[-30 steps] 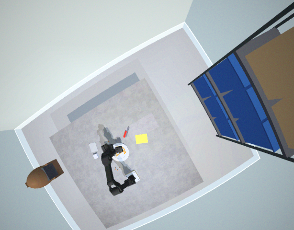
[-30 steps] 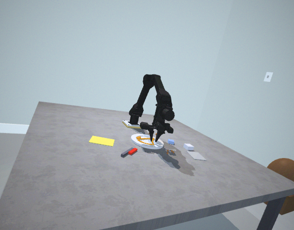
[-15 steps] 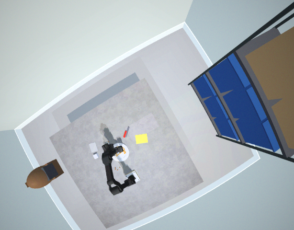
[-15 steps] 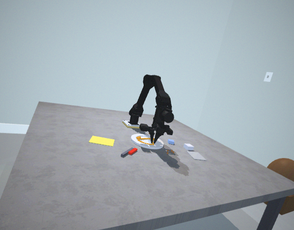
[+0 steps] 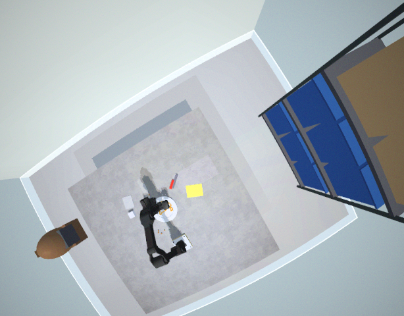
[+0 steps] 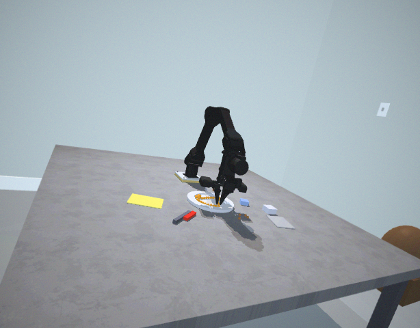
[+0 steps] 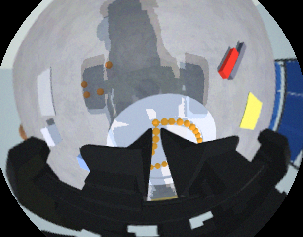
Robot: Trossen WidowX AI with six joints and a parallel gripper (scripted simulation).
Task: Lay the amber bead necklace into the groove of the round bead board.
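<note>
The round white bead board is 50 mm behind my gripper tip and 10 mm below it. Round my gripper tip: white block (230 mm to the left, 80 mm ahead); blue block (170 mm to the left, 20 mm behind, 10 mm below); grey tool (190 mm to the right, 50 mm ahead, 10 mm below).
</note>
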